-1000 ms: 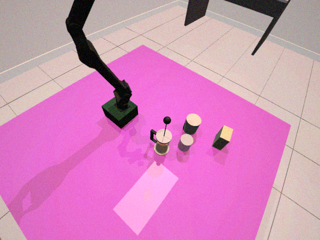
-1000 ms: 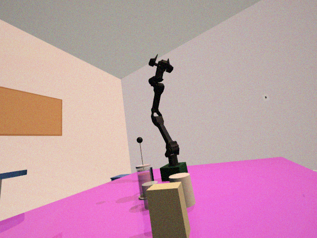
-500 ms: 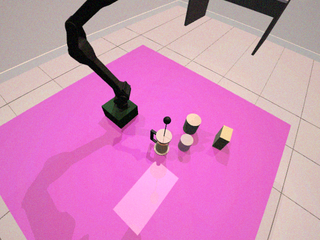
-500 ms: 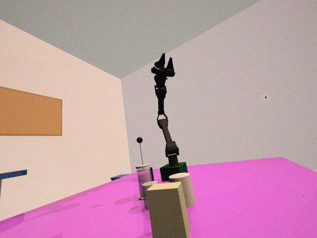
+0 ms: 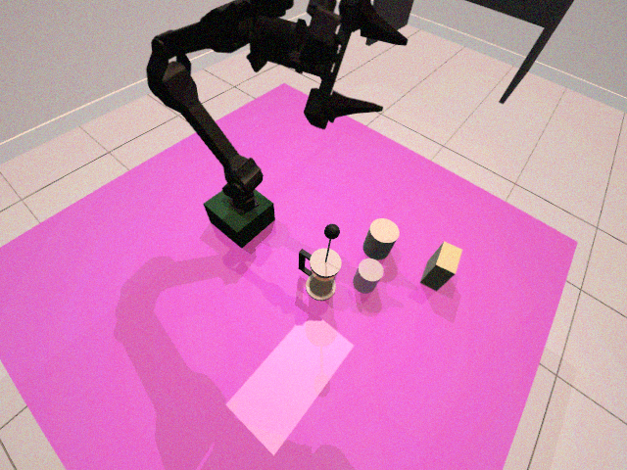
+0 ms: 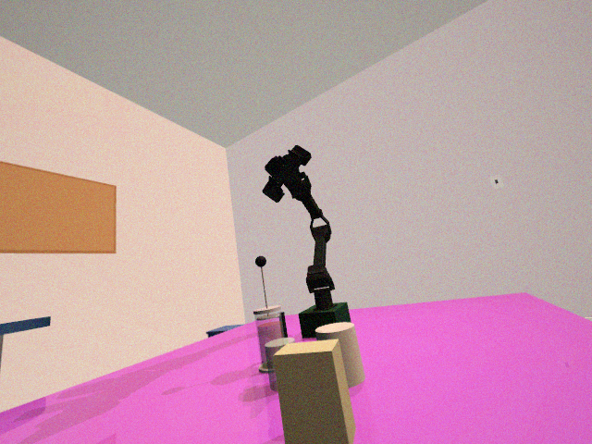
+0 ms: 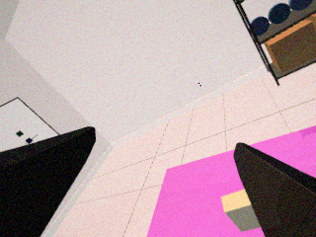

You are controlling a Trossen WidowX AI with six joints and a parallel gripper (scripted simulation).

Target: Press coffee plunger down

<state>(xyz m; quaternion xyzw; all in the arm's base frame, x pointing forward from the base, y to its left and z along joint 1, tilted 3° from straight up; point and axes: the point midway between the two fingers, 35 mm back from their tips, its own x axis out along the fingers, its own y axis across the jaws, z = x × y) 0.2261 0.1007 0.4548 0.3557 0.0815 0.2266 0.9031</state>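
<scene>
Now: the coffee press 39 cm below my gripper tip, 11 cm to the right of it and 1 cm ahead of it.
</scene>
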